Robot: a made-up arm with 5 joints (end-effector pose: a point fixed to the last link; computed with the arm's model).
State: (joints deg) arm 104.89 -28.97 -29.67 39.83 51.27
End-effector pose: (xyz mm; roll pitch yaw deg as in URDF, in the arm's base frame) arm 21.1 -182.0 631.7 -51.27 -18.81 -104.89
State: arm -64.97 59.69 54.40 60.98 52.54
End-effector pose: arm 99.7 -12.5 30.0 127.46 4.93 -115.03
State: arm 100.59 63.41 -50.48 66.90 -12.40
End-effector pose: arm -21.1 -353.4 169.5 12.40 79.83 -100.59
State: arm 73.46 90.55 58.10 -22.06 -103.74
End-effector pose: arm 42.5 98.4 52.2 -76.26 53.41 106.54
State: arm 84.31 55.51 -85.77 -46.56 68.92
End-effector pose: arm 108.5 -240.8 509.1 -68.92 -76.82 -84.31
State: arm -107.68 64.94 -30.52 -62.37 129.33
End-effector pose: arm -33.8 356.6 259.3 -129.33 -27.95 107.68
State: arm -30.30 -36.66 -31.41 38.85 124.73
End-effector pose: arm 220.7 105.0 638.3 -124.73 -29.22 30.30
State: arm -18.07 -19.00 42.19 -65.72 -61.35
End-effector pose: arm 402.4 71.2 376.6 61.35 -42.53 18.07
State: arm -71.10 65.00 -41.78 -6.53 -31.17
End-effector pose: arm 269.3 390.6 217.5 31.17 16.69 71.10
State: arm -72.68 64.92 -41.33 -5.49 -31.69
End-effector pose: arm 258.6 394.9 213.7 31.69 18.10 72.68
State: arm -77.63 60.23 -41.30 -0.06 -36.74
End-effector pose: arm 225.7 411.8 232.0 36.74 18.87 77.63
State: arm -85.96 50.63 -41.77 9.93 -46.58
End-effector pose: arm 165.7 429.7 275.0 46.58 18.79 85.96
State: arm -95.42 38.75 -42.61 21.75 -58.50
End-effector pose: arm 94.6 428.0 330.9 58.50 17.89 95.42
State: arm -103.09 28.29 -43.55 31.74 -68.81
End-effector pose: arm 40.1 406.9 380.1 68.81 16.48 103.09
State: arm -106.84 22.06 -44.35 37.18 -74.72
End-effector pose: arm 16.8 387.7 409.8 74.72 14.89 106.84
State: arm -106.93 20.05 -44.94 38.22 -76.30
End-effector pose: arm 17.3 381.8 421.8 76.30 13.33 106.93
